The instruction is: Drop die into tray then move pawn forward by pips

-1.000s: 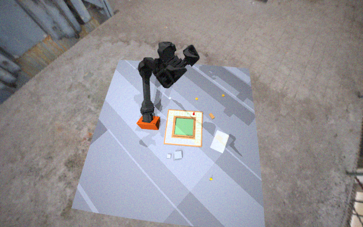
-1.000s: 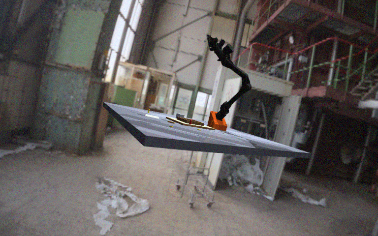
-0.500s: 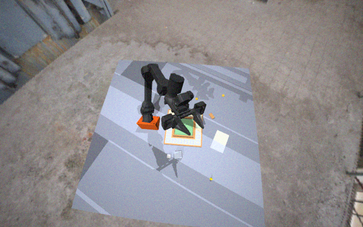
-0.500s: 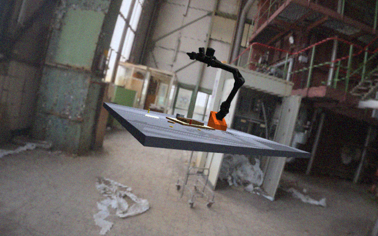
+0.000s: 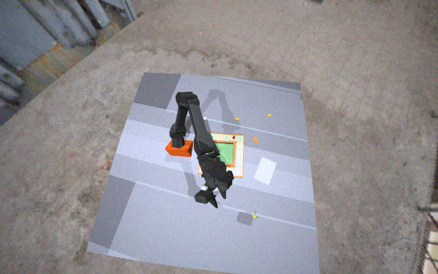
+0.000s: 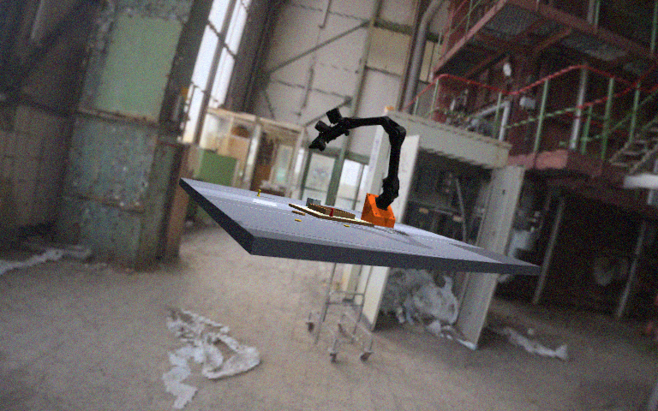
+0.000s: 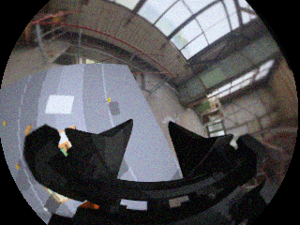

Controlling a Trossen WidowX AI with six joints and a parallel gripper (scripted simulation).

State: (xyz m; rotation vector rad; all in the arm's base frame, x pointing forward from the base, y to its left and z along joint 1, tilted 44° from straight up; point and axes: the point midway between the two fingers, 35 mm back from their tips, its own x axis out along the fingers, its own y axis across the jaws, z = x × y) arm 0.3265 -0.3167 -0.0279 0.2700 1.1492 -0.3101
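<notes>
Right now my gripper tip is 300 mm above the white cube, 120 mm past it and 60 mm to the right of it. Round my gripper tip: green dice tray (300 mm to the left, 300 mm below, 50 mm behind); red pawn (420 mm to the left, 280 mm below, 10 mm ahead); white card (310 mm below, 240 mm to the left, 240 mm ahead).
</notes>
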